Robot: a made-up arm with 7 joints.
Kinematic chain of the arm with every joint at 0, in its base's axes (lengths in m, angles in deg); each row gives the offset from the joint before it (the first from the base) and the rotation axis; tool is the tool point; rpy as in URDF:
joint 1: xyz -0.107 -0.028 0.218 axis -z
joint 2: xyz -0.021 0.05 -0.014 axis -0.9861 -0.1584 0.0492
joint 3: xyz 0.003 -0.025 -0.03 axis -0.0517 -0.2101 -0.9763
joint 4: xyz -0.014 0 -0.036 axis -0.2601 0.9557 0.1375
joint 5: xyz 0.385 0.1 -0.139 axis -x
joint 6: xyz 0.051 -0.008 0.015 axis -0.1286 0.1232 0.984
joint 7: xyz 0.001 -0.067 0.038 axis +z
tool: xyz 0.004 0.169 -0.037 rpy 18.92 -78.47 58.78
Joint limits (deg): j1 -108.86..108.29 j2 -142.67..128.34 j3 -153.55..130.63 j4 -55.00..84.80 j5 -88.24..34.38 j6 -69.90..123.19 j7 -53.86..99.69
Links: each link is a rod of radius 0.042 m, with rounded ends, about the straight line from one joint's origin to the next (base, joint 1, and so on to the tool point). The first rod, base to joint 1, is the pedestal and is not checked.
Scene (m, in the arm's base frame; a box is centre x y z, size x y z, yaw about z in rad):
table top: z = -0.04
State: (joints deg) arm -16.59 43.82 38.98 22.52 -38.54 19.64 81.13
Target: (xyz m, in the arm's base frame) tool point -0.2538 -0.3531 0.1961
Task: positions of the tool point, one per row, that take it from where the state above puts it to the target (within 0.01 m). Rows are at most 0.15 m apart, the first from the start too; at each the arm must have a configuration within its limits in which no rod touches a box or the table.
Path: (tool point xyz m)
1: 0.0870 -0.3121 0.1380
2: -0.0170 -0.3656 0.1604
3: -0.1356 -0.3803 0.1799
4: -0.2538 -0.3531 0.1961

